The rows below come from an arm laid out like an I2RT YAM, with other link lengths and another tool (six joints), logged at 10 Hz.
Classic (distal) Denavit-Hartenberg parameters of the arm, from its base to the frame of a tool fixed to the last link. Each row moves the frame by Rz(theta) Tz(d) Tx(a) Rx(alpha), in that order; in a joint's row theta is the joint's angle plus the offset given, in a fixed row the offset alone. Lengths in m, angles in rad.
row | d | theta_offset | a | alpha
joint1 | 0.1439 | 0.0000 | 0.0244 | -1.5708
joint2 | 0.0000 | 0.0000 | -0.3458 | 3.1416
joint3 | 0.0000 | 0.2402 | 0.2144 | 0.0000
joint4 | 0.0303 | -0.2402 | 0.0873 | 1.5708
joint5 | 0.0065 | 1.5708 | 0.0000 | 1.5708
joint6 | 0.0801 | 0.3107 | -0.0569 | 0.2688
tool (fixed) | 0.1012 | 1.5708 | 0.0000 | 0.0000
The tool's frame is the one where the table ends.
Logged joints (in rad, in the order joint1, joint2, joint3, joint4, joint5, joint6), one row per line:
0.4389, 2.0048, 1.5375, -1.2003, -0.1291, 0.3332
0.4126, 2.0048, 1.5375, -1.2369, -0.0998, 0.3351
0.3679, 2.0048, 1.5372, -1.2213, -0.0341, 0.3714
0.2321, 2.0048, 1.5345, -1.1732, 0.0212, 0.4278
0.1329, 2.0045, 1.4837, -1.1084, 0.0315, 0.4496
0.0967, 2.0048, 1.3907, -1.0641, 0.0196, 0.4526
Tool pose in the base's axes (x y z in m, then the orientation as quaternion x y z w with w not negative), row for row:
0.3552, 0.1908, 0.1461, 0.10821, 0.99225, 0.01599, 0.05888
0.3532, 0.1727, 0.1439, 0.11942, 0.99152, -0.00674, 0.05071
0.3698, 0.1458, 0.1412, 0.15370, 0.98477, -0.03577, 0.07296
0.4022, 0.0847, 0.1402, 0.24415, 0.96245, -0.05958, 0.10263
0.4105, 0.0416, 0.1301, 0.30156, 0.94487, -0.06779, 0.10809
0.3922, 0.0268, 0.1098, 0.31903, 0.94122, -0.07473, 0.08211
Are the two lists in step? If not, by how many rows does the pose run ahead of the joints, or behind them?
They are in step.
